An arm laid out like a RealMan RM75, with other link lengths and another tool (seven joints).
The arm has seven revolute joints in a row. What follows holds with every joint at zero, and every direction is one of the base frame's. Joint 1 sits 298.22 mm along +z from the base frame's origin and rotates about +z. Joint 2 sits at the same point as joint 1 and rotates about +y. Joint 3 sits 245.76 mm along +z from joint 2 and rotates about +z. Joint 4 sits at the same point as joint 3 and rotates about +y. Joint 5 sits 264.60 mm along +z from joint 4 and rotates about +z. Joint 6 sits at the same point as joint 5 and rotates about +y. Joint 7 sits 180.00 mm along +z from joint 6 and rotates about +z. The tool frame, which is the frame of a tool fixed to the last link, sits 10.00 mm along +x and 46.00 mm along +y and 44.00 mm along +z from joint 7; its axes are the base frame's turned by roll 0.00, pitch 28.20 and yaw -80.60 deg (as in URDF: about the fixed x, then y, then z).
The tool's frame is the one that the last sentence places.
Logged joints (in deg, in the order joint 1, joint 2, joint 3, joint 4, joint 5, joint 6, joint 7), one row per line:
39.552 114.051 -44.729 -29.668 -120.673 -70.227 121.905
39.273 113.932 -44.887 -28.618 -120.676 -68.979 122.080
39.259 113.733 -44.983 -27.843 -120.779 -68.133 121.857
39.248 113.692 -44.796 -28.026 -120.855 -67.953 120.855
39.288 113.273 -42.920 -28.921 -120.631 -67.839 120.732
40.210 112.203 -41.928 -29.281 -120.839 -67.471 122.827
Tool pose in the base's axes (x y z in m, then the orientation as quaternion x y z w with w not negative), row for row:
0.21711 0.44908 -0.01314 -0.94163 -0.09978 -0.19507 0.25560
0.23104 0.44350 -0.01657 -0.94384 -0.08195 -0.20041 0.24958
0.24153 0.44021 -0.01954 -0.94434 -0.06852 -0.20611 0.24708
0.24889 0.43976 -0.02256 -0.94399 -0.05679 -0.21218 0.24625
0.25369 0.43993 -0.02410 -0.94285 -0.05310 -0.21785 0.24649
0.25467 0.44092 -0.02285 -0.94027 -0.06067 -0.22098 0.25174
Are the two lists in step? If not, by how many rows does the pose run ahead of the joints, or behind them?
The pose runs 2 rows behind the joints: the pose in row i belongs to the joints in row i - 2.
